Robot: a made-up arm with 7 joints.
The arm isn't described. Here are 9 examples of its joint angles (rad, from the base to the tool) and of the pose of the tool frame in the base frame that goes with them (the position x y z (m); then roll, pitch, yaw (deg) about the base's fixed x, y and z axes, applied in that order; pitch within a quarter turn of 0, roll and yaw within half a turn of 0).
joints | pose
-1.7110 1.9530 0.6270 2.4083 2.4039 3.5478 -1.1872 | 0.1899 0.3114 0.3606 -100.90 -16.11 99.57
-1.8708 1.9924 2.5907 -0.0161 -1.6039 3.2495 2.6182 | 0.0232 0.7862 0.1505 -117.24 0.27 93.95
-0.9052 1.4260 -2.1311 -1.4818 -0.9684 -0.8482 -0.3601 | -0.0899 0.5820 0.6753 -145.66 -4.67 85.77
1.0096 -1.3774 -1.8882 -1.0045 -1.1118 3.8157 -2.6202 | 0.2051 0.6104 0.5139 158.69 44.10 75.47
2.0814 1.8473 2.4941 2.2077 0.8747 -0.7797 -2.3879 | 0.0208 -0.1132 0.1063 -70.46 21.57 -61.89
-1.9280 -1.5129 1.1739 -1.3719 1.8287 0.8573 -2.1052 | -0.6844 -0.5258 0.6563 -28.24 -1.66 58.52
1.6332 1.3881 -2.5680 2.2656 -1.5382 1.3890 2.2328 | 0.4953 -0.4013 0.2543 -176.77 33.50 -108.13
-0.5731 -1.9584 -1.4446 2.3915 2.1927 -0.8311 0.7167 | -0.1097 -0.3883 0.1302 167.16 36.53 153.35
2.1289 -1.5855 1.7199 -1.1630 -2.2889 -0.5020 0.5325 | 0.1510 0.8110 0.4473 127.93 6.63 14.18
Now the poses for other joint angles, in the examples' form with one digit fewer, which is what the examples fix.
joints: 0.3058 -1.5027 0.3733 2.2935 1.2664 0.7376 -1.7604
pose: 0.211 0.069 0.131 -96.9 14.6 53.3
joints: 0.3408 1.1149 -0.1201 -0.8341 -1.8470 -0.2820 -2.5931
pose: -0.826 -0.288 0.419 115.7 -56.3 16.2
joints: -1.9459 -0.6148 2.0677 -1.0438 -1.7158 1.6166 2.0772
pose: -0.604 -0.167 0.976 -39.8 74.8 155.1
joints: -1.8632 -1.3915 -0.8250 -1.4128 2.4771 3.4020 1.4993
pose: -0.009 -0.636 0.586 67.8 35.5 -75.6
